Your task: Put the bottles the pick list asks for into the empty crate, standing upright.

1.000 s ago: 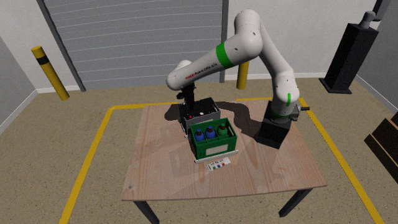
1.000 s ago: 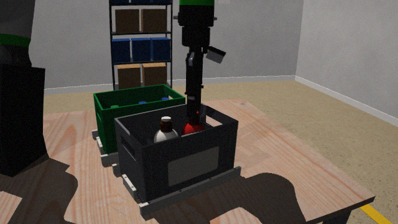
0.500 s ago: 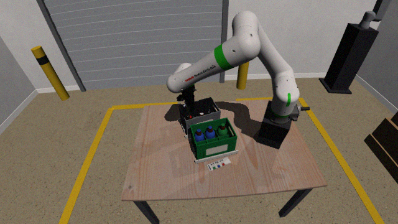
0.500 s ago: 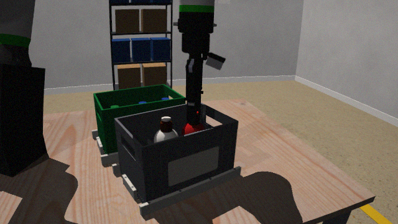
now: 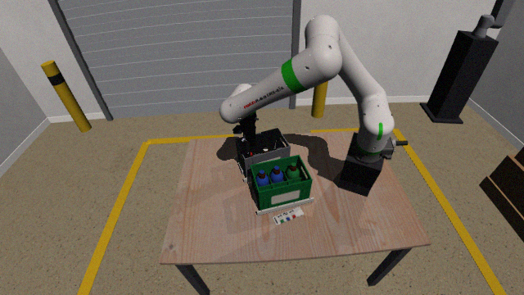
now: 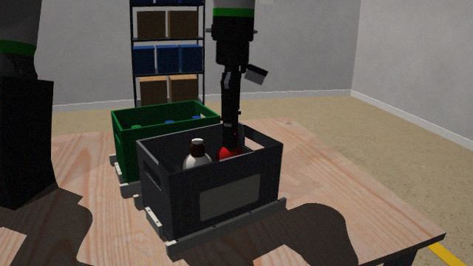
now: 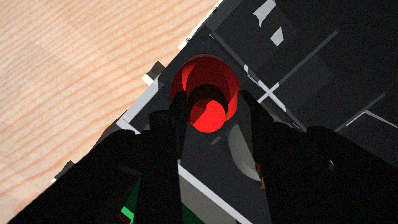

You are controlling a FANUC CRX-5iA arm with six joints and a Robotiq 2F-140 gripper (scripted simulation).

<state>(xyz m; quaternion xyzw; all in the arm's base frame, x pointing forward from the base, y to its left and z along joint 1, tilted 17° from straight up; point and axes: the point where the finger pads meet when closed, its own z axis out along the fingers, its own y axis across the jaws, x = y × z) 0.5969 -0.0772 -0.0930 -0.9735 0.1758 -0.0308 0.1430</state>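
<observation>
My hand is 8 cm above the red-label bottle. From my hand the other things lie so: blue-label bottle 13 cm to the left, 8 cm below, 8 cm behind; then dark grey crate 9 cm below, 8 cm to the right, 6 cm behind; then white-label bottle 8 cm below, 8 cm behind, 4 cm to the right.
</observation>
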